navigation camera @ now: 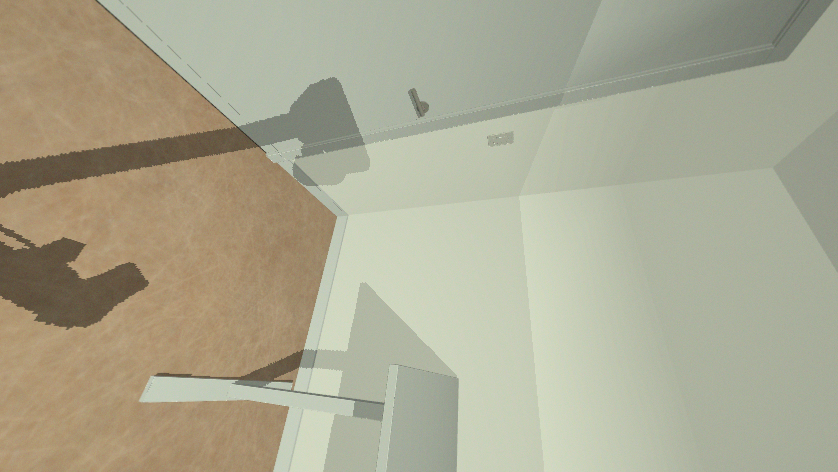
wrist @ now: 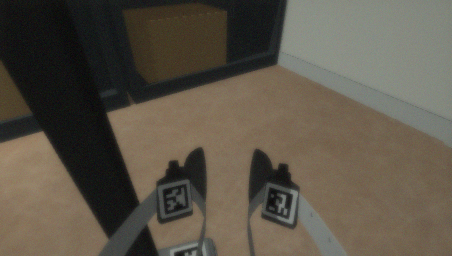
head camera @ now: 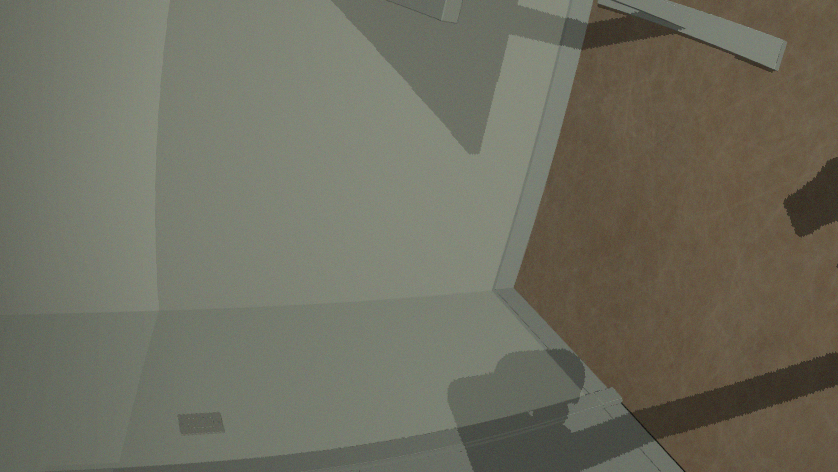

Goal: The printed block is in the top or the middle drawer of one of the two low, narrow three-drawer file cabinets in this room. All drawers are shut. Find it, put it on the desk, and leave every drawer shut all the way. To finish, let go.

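Places are measured from the robot's base along level axes (x ahead, y left, z up), in metres.
Pixels of known places: gripper, fingertip midpoint: (wrist: 228,167).
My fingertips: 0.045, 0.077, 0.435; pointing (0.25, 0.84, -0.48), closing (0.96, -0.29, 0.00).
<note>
Behind a point stands the place of what it marks, as x, y, z.
My gripper (wrist: 228,167) {0.045, 0.077, 0.435} is open in the wrist view, with carpet-coloured floor between and beyond the fingers. It holds nothing. A pale desk (navigation camera: 423,425) {0.245, -0.927, 0.950} (head camera: 703,30) {0.273, -0.952, 0.026} shows in part: its slab and leg stand at the bottom of the navigation view, and its foot lies on the floor at the top right of the head view. The printed block and the two file cabinets do not show in these views.
A dark shelf unit (wrist: 197,79) {0.161, 1.065, 0.042} holds a brown box (wrist: 182,42) {0.102, 1.064, 0.237} in the wrist view. A thick black bar (wrist: 75,120) crosses the left. A grey door (navigation camera: 469,52) {1.200, -0.197, 1.148} and pale walls (navigation camera: 433,252) {1.190, -1.181, 0.773} (head camera: 328,193) {1.150, -1.195, 0.770} meet the brown floor (navigation camera: 234,281) {0.654, -0.734, 0.000} (head camera: 662,205) {0.757, -0.764, 0.000}. Robot-shaped shadows fall there.
</note>
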